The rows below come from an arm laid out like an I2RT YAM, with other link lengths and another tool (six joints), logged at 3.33 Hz.
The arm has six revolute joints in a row. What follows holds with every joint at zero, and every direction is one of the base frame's.
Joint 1 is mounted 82.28 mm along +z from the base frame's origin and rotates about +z.
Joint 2 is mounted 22.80 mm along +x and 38.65 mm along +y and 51.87 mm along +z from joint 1 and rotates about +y.
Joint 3 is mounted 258.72 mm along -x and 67.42 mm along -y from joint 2 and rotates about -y.
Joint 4 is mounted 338.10 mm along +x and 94.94 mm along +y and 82.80 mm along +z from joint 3 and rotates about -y.
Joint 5 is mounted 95.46 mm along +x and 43.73 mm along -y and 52.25 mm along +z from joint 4 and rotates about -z.
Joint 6 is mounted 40.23 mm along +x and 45.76 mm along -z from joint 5 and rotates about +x.
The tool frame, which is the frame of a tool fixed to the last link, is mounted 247.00 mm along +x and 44.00 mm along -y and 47.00 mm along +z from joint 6; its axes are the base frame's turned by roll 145.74, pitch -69.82 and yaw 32.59 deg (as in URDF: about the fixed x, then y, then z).
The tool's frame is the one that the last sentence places.
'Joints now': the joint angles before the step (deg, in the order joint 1, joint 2, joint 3, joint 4, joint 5, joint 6). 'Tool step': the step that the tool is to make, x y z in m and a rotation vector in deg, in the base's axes. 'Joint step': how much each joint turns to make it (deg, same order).
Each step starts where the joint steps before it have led.
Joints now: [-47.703, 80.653, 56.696, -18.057, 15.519, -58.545]
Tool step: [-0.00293, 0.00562, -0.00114, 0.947, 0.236, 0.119]
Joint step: [-0.010, -0.895, -0.063, -1.761, -0.408, 0.263]
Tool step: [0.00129, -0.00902, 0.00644, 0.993, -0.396, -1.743]
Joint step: [-0.012, 2.305, 3.822, -2.506, 0.597, 1.959]
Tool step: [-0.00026, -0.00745, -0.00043, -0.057, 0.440, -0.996]
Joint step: [0.000, 1.694, 1.657, -0.341, 0.968, 0.450]
